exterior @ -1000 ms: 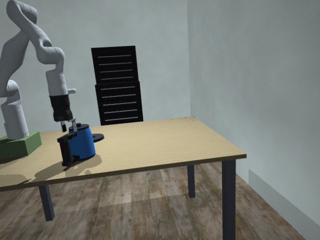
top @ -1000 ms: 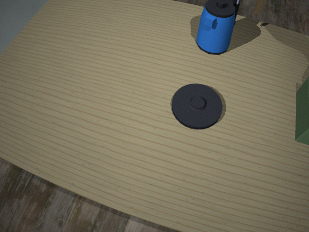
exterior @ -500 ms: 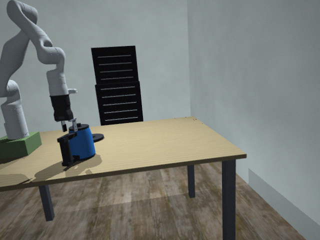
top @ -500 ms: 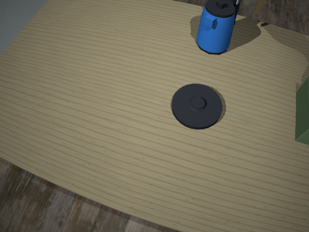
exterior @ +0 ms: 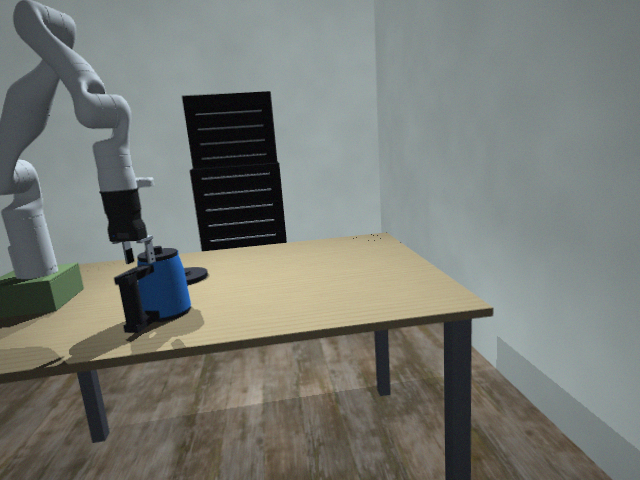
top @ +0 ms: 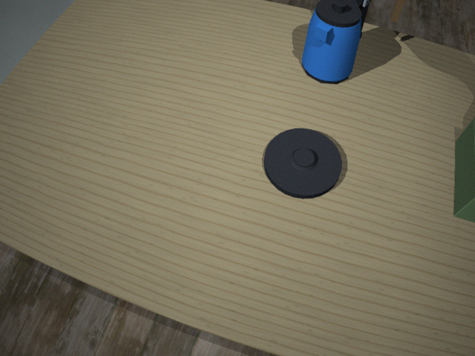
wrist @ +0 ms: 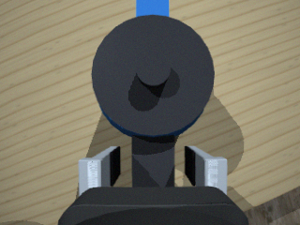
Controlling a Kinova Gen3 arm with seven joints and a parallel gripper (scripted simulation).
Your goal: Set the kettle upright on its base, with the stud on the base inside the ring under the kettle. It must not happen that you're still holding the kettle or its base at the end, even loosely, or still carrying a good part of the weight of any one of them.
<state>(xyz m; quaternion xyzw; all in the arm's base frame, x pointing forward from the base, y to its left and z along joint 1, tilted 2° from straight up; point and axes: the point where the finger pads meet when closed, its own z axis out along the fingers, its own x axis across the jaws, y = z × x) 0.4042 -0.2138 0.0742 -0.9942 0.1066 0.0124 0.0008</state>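
The blue kettle lies 1 cm ahead of my hand, 3 cm to the left of it and 9 cm below it. From my hand the other things lie so: black round base 3 cm behind, 35 cm to the left, 17 cm below.
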